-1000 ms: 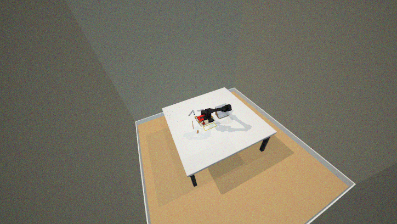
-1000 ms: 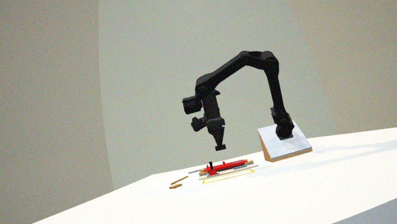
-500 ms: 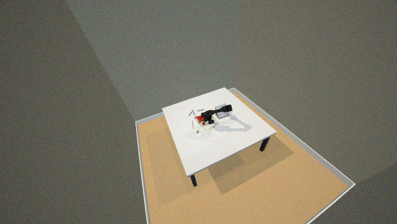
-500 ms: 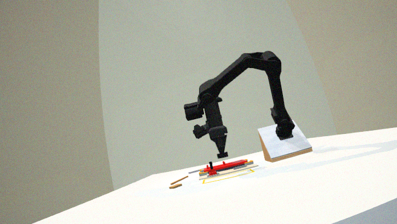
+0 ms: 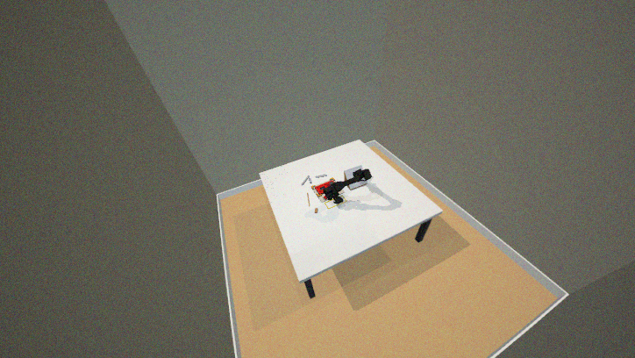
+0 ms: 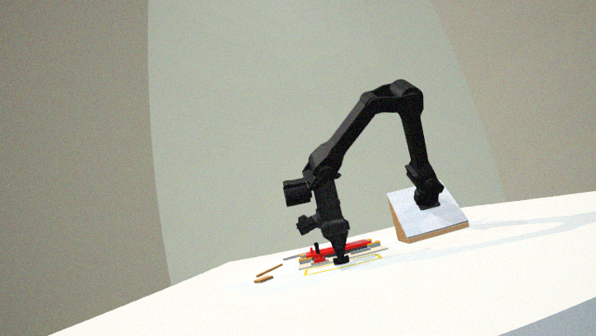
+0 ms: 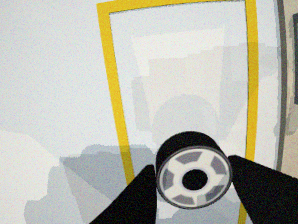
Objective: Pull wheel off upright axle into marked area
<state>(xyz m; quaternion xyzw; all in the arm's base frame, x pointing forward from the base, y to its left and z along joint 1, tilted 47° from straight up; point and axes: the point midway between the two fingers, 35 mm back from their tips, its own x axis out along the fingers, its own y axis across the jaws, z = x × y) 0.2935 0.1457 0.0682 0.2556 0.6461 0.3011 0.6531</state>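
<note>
Right now the wheel is right at my gripper tip. The rest, counted from my gripper tip: upright black axle: 90 mm to the right, 50 mm ahead, 20 mm above.
</note>
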